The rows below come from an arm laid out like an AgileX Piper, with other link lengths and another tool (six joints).
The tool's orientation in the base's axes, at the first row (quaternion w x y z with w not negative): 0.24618, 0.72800, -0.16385, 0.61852
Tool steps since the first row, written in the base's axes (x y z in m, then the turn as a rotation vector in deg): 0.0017, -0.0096, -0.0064, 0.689, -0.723, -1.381; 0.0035, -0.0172, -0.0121, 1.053, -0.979, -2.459; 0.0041, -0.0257, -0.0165, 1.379, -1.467, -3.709; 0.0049, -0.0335, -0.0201, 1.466, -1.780, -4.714; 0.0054, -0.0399, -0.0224, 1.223, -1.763, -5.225; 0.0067, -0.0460, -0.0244, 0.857, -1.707, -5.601; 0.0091, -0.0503, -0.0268, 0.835, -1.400, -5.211
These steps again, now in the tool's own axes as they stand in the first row. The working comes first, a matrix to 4 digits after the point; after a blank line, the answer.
The tool's axes in the first row as the columns of a matrix, in the base's axes (used below as rounded here):
0.1812, -0.5431, 0.8199
0.0660, -0.8251, -0.5611
0.9812, 0.1557, -0.1137

-0.0066, 0.0060, 0.0075, -1.278, 0.007, 1.128; -0.0124, 0.0104, 0.0139, -2.287, -0.147, 1.692; -0.0171, 0.0164, 0.0197, -3.486, -0.116, 2.375; -0.0210, 0.0219, 0.0251, -4.477, -0.061, 2.737; -0.0236, 0.0265, 0.0294, -5.022, -0.023, 2.586; -0.0258, 0.0305, 0.0341, -5.453, 0.071, 2.297; -0.0280, 0.0324, 0.0387, -5.054, -0.110, 2.063
